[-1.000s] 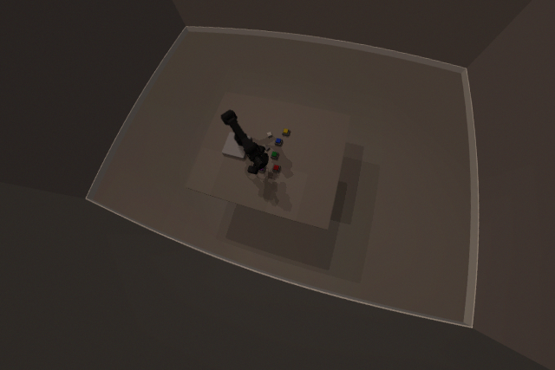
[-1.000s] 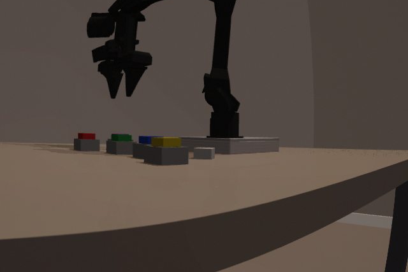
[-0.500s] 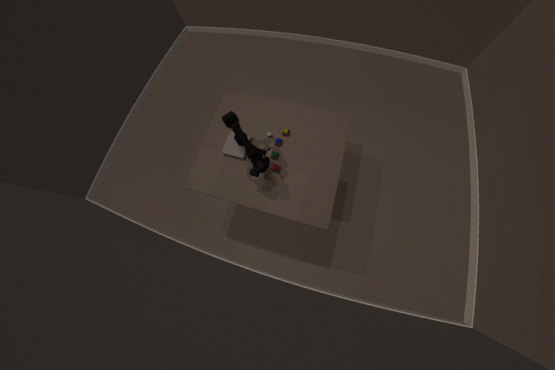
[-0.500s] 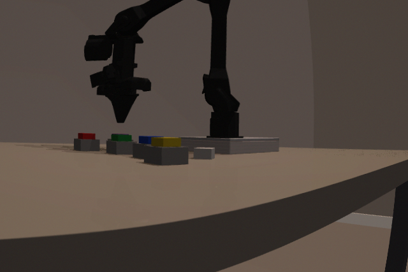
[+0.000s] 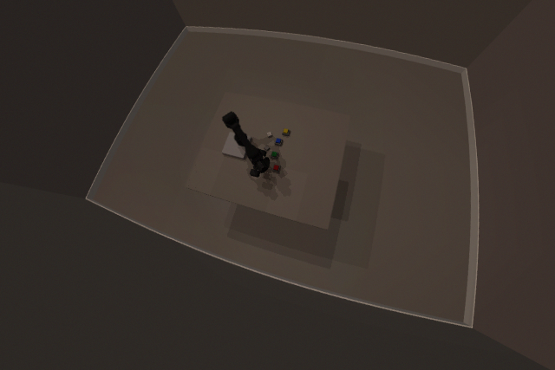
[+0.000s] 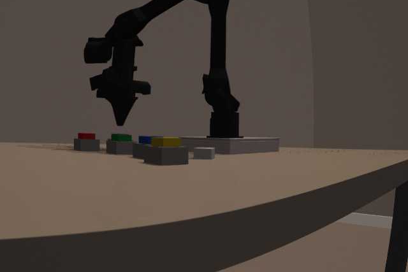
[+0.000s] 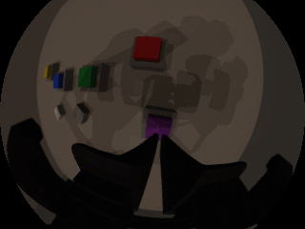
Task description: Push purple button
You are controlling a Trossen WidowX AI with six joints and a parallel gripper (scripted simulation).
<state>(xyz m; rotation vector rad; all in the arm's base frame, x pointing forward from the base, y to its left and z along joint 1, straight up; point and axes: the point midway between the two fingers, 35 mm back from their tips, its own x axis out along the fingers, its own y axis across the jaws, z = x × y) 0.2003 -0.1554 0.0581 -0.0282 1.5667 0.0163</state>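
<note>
Now: gripper tip 30 mm above the purple button. Round my gripper tip: red button (100 mm ahead, 30 mm to the left, 30 mm below); blue button (60 mm ahead, 240 mm to the left, 30 mm below); green button (60 mm ahead, 130 mm to the left, 30 mm below).
</note>
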